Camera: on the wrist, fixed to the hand. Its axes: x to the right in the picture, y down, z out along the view.
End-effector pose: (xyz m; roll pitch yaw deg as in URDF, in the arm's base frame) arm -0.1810 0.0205 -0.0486 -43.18 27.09 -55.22
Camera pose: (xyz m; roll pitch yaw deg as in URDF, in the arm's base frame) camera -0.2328 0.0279 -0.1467 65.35 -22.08 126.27
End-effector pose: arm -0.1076 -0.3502 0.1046 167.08 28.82 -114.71
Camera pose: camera -0.1516 -0.4002 0.1936 -145.12 -33.83 66.89
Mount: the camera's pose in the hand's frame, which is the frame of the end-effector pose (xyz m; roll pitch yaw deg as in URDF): 0.0130 0.0429 -0.1017 22.69 4.59 177.58
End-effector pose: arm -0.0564 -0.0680 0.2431 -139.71 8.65 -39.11
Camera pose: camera -0.1027 -0.1573 0.2904 161.68 -10.56 145.78
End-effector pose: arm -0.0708 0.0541 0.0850 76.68 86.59 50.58
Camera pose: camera -0.1428 0.1379 0.0731 13.19 -84.55 163.35
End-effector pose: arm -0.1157 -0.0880 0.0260 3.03 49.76 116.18
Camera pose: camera -0.1292 -0.1698 -0.0481 22.54 -45.24 -67.59
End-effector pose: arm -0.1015 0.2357 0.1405 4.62 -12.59 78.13
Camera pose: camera -0.1444 0.2795 0.0478 17.43 16.95 -104.77
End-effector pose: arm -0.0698 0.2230 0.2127 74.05 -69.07 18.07
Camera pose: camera -0.1112 0.3248 0.2296 -63.67 67.46 -175.28
